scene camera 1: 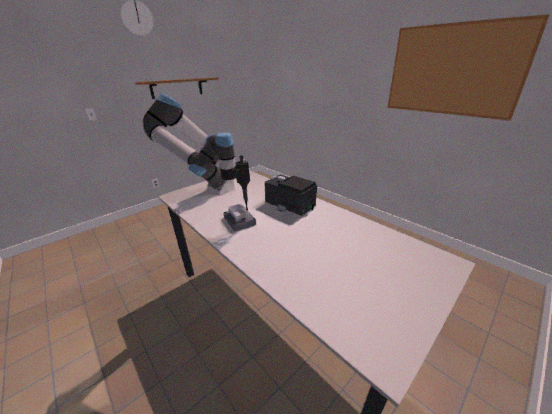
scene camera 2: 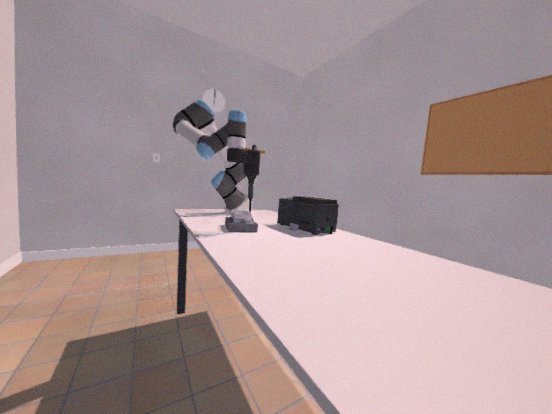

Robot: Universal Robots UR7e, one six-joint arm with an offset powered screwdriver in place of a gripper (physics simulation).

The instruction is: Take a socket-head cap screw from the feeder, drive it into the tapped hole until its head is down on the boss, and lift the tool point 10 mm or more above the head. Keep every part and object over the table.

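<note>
My screwdriver points straight down, its tip just above and behind the grey part at the right side of the part's raised block. Whether a screw is on the tip is too small to tell. The grey part has a dark base with a lighter block on top and stands on the table; its tapped hole and boss cannot be made out. The black feeder stands to the right of the tool, apart from it. No separate screw can be made out in either view.
The white table carries the arm's base at its far end. A small grey piece is at the feeder's near side. The table's long left edge runs close by the grey part. A wall shelf is behind the arm.
</note>
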